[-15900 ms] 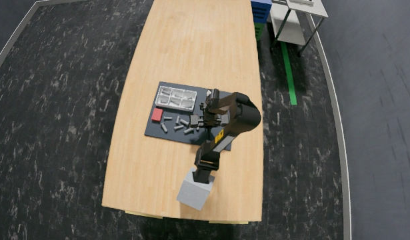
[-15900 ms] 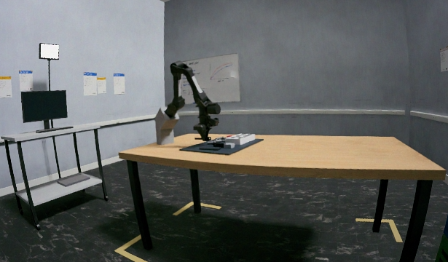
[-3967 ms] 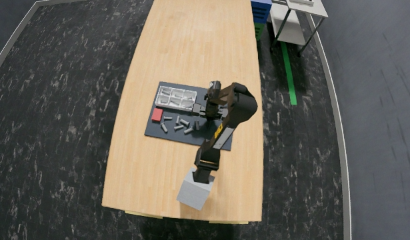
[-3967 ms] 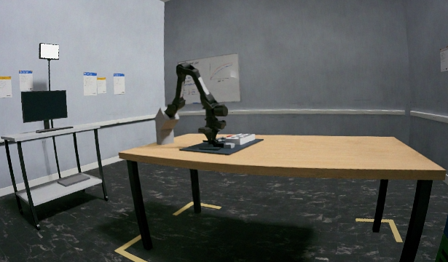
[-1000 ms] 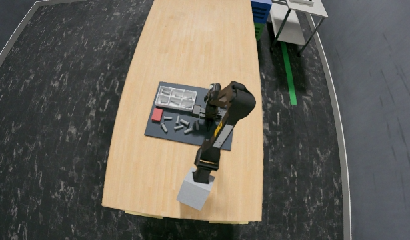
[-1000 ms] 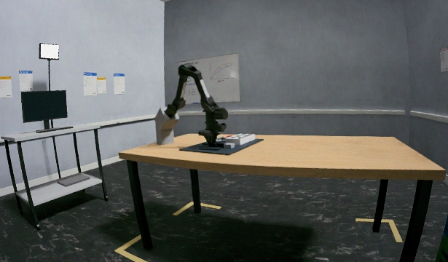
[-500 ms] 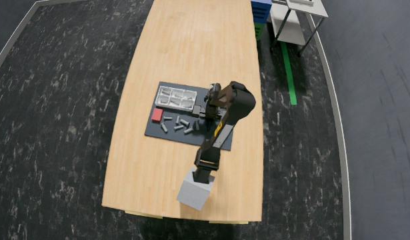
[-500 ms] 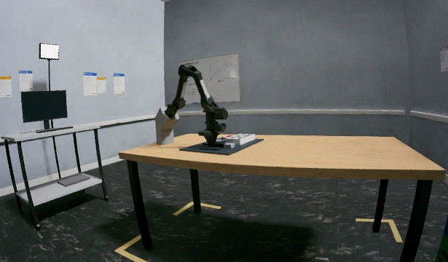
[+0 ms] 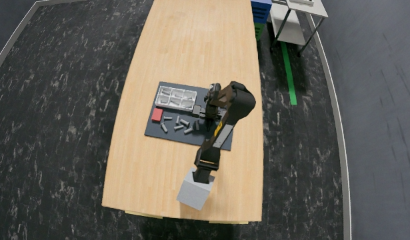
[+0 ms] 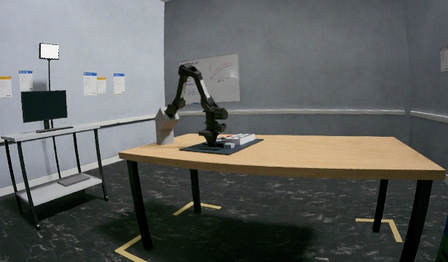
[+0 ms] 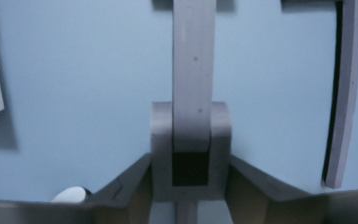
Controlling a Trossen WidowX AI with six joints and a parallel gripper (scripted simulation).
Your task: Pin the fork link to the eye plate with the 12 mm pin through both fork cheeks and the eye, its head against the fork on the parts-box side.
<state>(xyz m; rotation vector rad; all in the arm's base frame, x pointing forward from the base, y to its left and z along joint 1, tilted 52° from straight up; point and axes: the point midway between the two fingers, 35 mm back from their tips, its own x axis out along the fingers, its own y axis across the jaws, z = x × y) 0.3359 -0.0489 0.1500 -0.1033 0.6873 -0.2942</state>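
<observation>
Right now my hand is 3 cm short of the eye plate, 3 cm above it and 1 cm to the left of it. Round my hand: long dark bar (9 cm to the right, 3 cm below, 3 cm ahead); then pin (7 cm to the left, 3 cm below, 2 cm behind); then dark mat (9 cm to the left, 6 cm ahead, 4 cm below).
</observation>
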